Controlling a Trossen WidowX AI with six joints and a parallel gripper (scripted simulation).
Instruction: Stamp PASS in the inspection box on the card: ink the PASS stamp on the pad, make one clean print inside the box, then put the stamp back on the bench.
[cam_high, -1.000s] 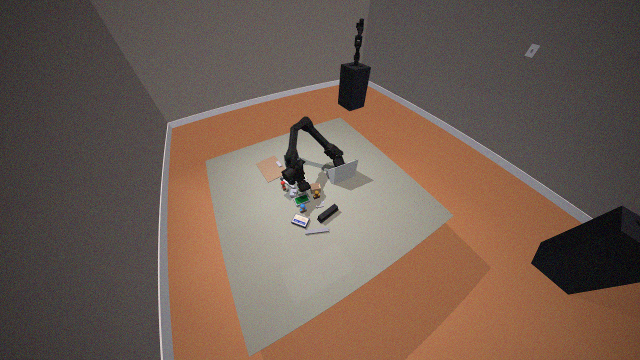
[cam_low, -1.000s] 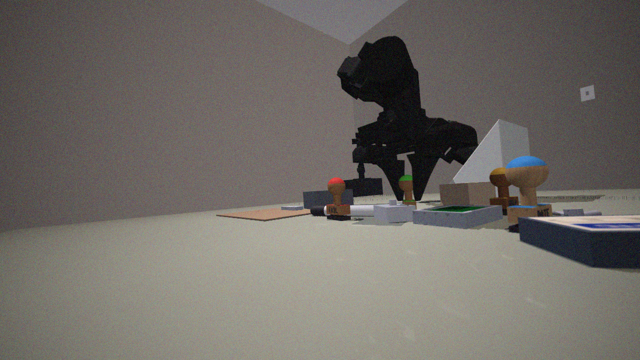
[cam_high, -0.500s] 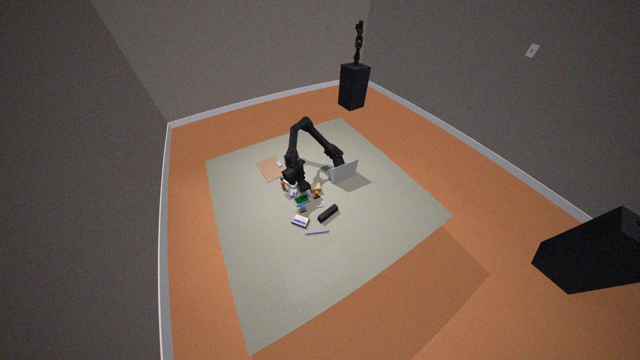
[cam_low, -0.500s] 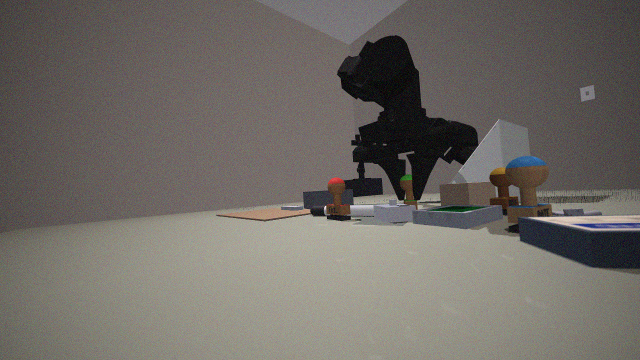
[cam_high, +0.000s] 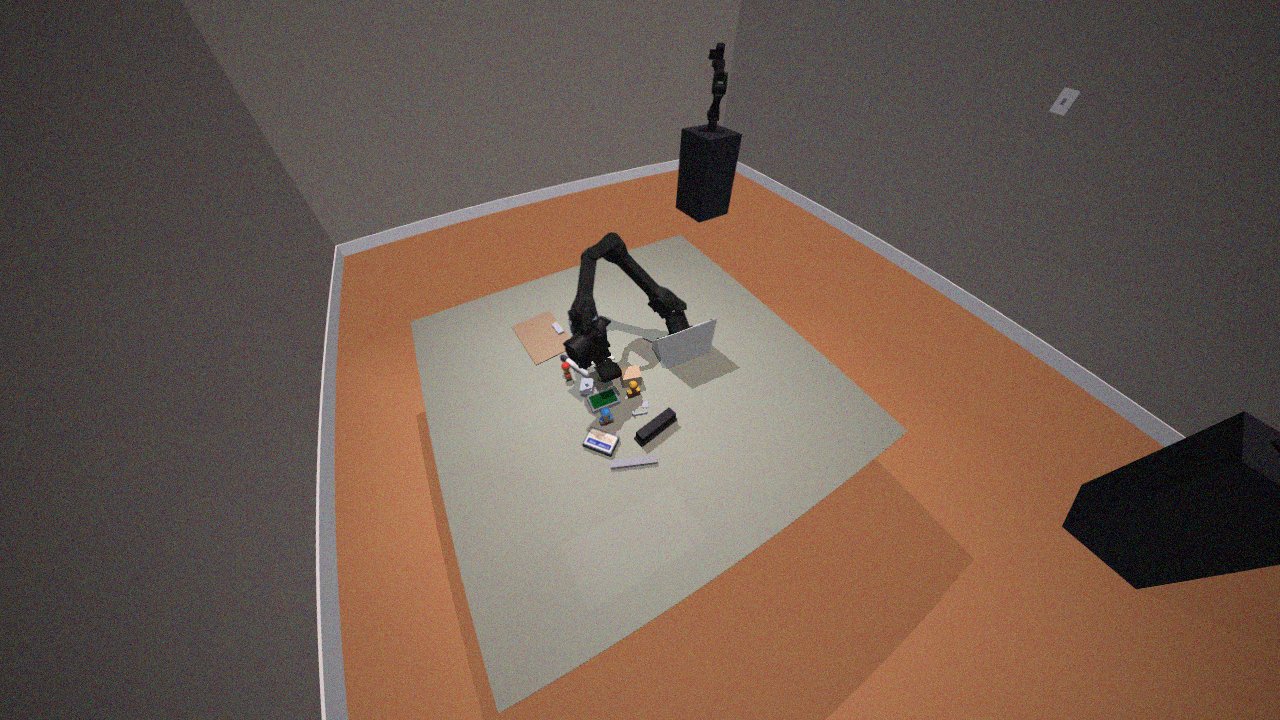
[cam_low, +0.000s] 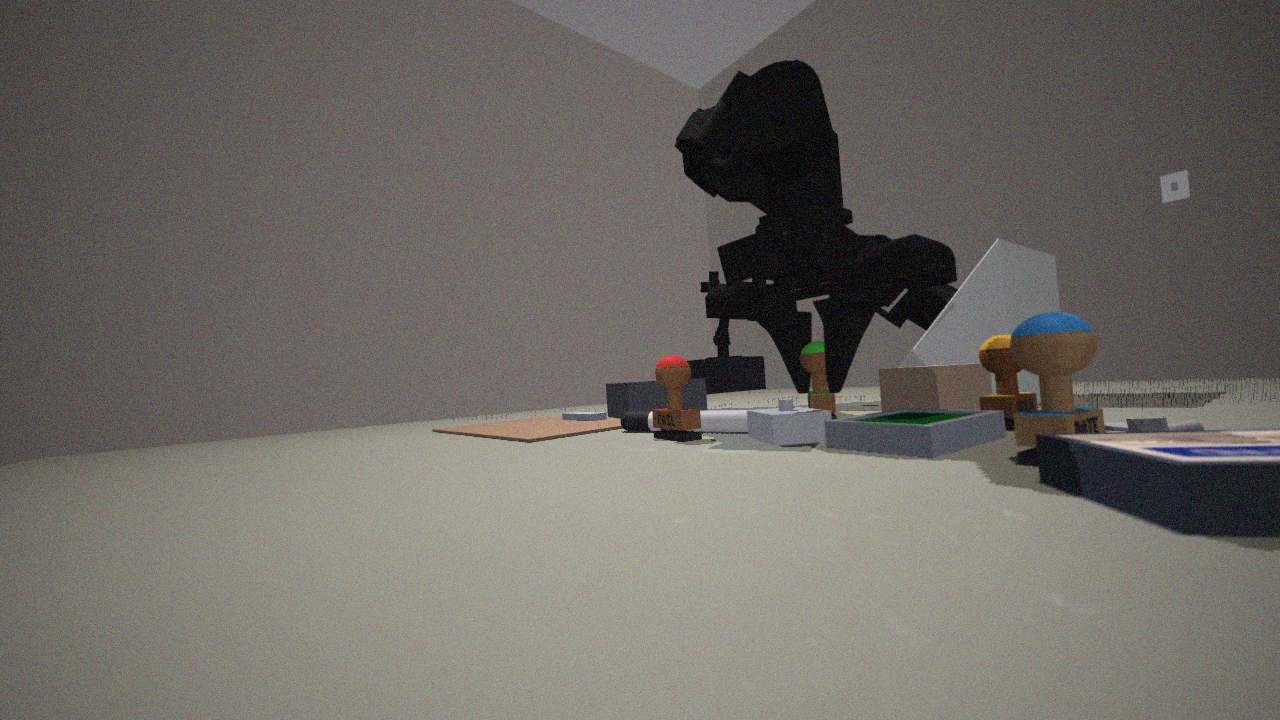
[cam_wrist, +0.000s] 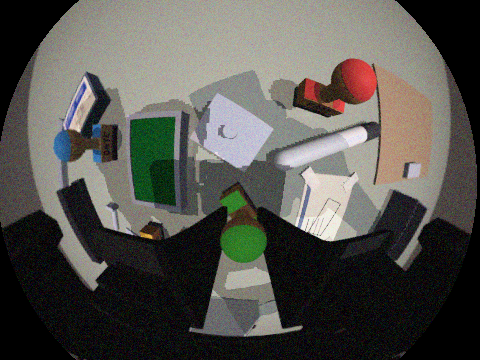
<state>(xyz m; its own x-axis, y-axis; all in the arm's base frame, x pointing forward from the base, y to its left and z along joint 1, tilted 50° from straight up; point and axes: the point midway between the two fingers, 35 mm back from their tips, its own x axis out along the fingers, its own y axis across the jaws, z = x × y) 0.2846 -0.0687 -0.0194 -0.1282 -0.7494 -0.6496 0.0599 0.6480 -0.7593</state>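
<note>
My gripper tip is 8 cm to the right of the green ink pad, 4 cm short of it and 2 cm above it. The rest, counted from my gripper tip: pass stamp (right at my gripper tip); wooden block (8 cm behind, 6 cm to the left, 1 cm below); grey block (6 cm ahead, 1 cm to the left, 1 cm below).
</note>
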